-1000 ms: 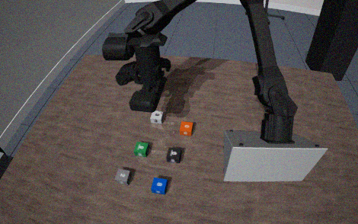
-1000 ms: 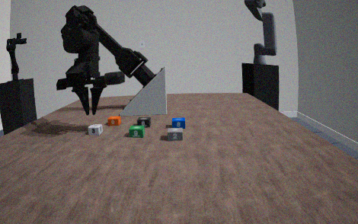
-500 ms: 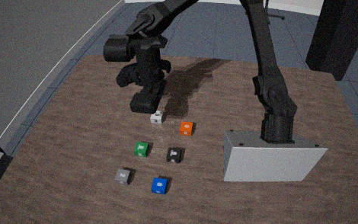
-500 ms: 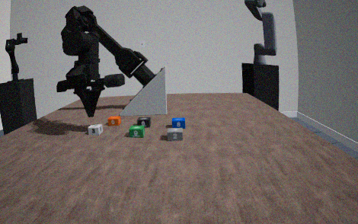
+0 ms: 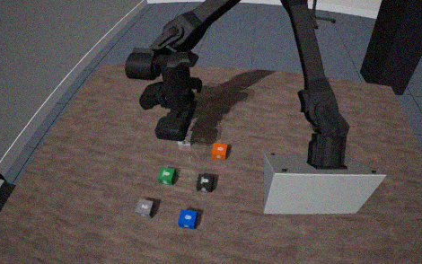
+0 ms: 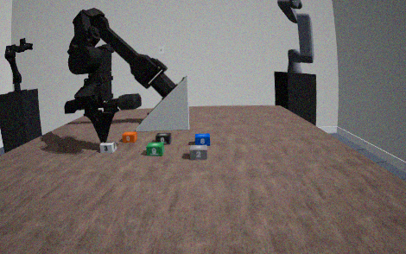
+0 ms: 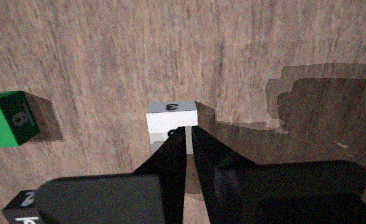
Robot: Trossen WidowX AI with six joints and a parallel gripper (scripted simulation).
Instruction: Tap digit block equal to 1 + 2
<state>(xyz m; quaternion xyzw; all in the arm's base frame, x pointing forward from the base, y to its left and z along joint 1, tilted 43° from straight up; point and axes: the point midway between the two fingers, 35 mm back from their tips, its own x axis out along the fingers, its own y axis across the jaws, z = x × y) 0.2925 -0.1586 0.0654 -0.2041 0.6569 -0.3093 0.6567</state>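
The white block is 10 mm to the left of my gripper tip and 10 mm below it. From my gripper tip the other things lie so: black block 60 mm behind, 140 mm to the left, 10 mm below; orange block 90 mm behind, 50 mm to the left, 10 mm below; green block 30 mm ahead, 120 mm to the left, 10 mm below.
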